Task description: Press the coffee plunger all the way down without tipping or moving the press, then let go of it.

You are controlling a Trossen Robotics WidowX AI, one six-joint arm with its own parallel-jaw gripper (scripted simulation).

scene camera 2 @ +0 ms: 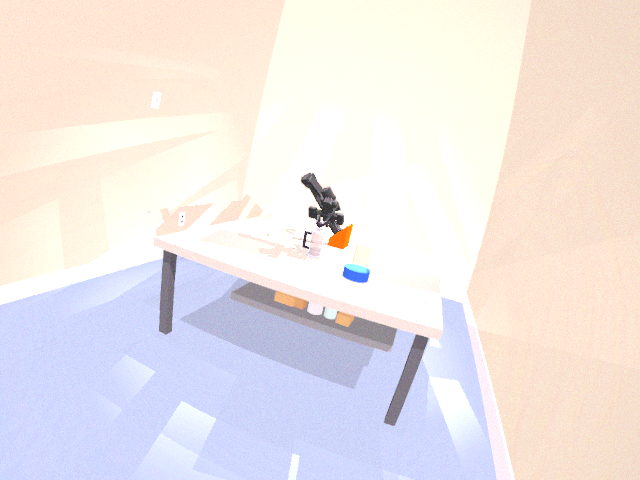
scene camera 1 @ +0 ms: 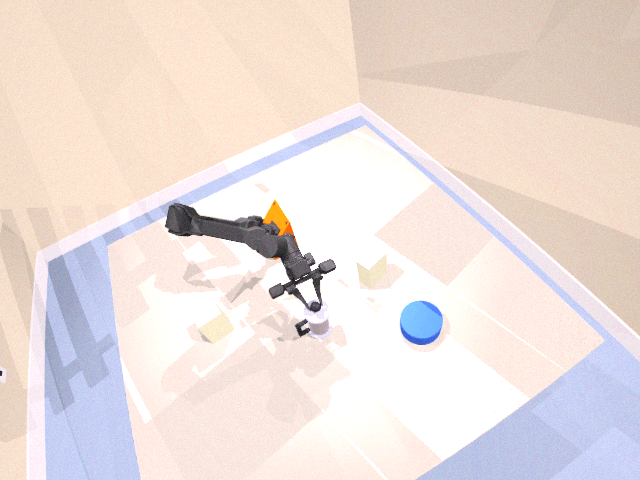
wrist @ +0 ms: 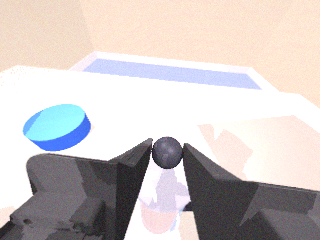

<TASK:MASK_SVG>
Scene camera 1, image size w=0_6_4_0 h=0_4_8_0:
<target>my gripper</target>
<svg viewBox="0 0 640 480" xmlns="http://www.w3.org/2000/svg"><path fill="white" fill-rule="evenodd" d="M296 251L281 260L290 282L283 285L280 282L270 287L268 293L270 298L275 300L283 296L286 291L288 296L293 295L311 311L296 286L312 279L319 303L323 306L320 290L320 281L323 279L322 274L326 275L334 271L336 265L332 259L328 259L318 264L318 268L311 270L310 266L316 264L311 252L302 255L301 251Z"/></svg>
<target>coffee press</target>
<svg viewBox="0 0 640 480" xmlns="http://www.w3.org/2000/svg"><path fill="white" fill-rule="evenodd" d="M324 301L322 301L323 306L320 305L318 299L307 303L311 311L305 307L305 319L295 324L299 337L309 333L316 339L323 339L331 333L332 321L329 316L330 311Z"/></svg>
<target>blue disc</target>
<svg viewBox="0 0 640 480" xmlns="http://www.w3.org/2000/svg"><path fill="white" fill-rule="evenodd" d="M411 302L401 313L401 334L407 341L414 344L431 344L440 334L443 316L440 310L429 302Z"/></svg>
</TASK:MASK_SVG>
